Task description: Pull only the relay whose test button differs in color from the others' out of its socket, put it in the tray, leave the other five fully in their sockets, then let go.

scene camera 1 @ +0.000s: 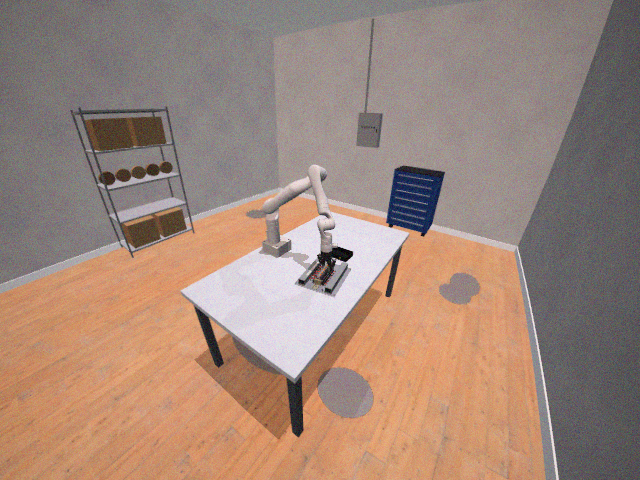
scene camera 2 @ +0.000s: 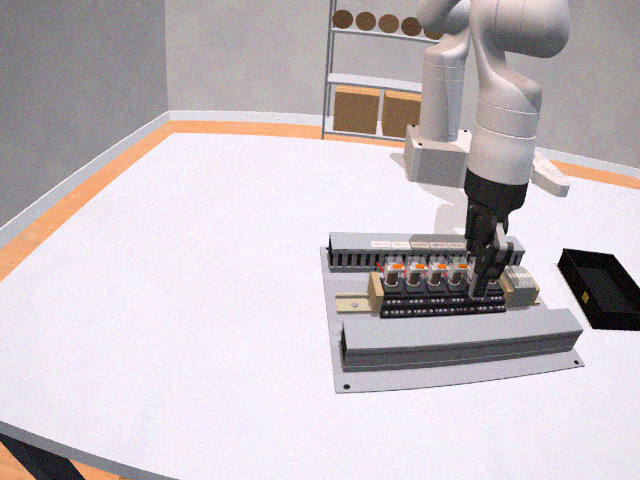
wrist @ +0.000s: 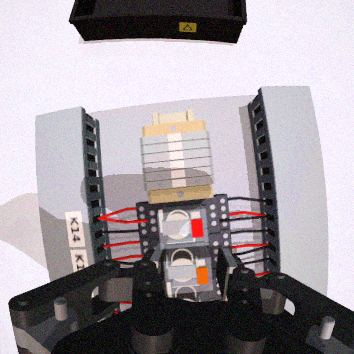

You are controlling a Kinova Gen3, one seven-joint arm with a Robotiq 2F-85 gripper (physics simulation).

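Places are measured from the arm's base along level axes (x ahead, y left, z up), in centimetres.
Pixels of known places: gripper, fingertip midpoint: (scene camera 1: 326,269) (scene camera 2: 472,286) (wrist: 191,257); arm's base, link origin: (scene camera 1: 274,240) (scene camera 2: 438,135).
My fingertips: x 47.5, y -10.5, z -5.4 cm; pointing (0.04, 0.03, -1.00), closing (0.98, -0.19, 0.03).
Observation:
Ahead of a thing's pixels: the offset from my fingertips to its top centre. "spot": to the spot under its first point.
The relay with the red test button @(dx -0.3, dy +3.0, dz +3.7 cm) (wrist: 197,228) sits in the end socket beside the grey terminal blocks. The neighbouring relay with an orange button @(dx -0.4, dy +0.2, dz +3.7 cm) (wrist: 201,275) is between my fingers. My gripper (scene camera 1: 325,266) (scene camera 2: 479,283) (wrist: 191,257) points down and is shut on this orange-button relay, low over its socket; whether it is fully seated is hard to tell. Four more relays with orange buttons, such as the far-left one @(dx -0.6, dy -11.1, dz +3.7 cm) (scene camera 2: 396,267), stand in the socket row @(dx -0.4, dy -4.0, dz +0.0 cm) (scene camera 2: 439,304). The black tray @(dx +0.3, dy +25.9, dz +0.3 cm) (scene camera 1: 342,253) (scene camera 2: 573,289) (wrist: 135,31) stands beyond the terminal-block end.
Grey wire ducts @(dx +8.4, dy -3.0, dz +1.0 cm) (scene camera 2: 460,335) (wrist: 295,200) run along both sides of the relay row on the mounting plate @(spot: dx +11.6, dy -15.1, dz -3.0 cm) (scene camera 2: 372,381). The terminal blocks @(dx -0.3, dy +7.2, dz +1.4 cm) (scene camera 2: 519,286) (wrist: 175,160) lie between the red-button relay and the tray. Red and black wires join sockets to ducts.

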